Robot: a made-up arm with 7 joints. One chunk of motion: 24 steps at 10 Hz.
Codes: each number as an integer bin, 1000 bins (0 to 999) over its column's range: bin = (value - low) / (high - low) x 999, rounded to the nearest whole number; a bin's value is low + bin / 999 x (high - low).
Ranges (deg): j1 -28..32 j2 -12..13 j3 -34..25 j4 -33..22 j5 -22..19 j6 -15..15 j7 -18..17
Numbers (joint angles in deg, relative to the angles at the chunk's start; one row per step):
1: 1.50 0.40 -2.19 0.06 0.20 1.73 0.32
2: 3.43 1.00 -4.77 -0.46 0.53 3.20 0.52
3: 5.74 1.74 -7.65 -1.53 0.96 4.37 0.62
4: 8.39 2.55 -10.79 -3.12 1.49 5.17 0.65
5: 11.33 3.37 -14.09 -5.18 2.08 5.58 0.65
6: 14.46 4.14 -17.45 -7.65 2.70 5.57 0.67
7: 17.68 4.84 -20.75 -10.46 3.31 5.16 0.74
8: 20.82 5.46 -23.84 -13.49 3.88 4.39 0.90
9: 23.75 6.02 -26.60 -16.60 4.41 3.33 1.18
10: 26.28 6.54 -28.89 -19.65 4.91 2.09 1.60
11: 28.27 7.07 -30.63 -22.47 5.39 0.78 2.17
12: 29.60 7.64 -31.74 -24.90 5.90 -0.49 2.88
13: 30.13 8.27 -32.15 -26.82 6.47 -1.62 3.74
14: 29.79 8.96 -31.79 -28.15 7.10 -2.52 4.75
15: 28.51 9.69 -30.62 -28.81 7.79 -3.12 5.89
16: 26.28 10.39 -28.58 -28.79 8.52 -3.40 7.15
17: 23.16 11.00 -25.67 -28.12 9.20 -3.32 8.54
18: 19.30 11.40 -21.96 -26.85 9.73 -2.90 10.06
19: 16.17 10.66 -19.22 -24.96 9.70 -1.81 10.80
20: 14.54 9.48 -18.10 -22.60 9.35 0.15 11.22
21: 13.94 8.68 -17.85 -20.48 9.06 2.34 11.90
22: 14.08 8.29 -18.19 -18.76 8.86 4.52 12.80
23: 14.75 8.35 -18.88 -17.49 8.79 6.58 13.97
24: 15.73 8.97 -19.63 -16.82 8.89 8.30 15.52
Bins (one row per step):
1: 491 496 539 600 541 557 523
2: 523 519 495 591 549 606 529
3: 562 549 446 572 559 645 531
4: 606 581 393 543 572 672 532
5: 655 614 337 505 587 685 532
6: 707 645 280 460 602 685 533
7: 761 673 224 409 617 671 535
8: 813 698 172 354 631 646 539
9: 862 720 125 298 644 610 547
10: 904 741 87 242 656 569 559
11: 937 762 57 191 667 525 576
12: 959 785 38 147 680 483 596
13: 968 810 31 112 694 446 621
14: 962 838 37 88 709 416 649
15: 941 867 57 76 726 396 682
16: 904 895 92 76 744 386 718
17: 852 919 141 89 760 389 758
18: 788 935 204 112 773 403 801
19: 735 905 250 146 772 439 822
20: 708 858 269 189 764 504 834
21: 698 826 273 227 757 577 853
22: 701 811 268 259 752 650 879
23: 712 813 256 282 750 719 913
24: 728 838 243 294 753 776 957

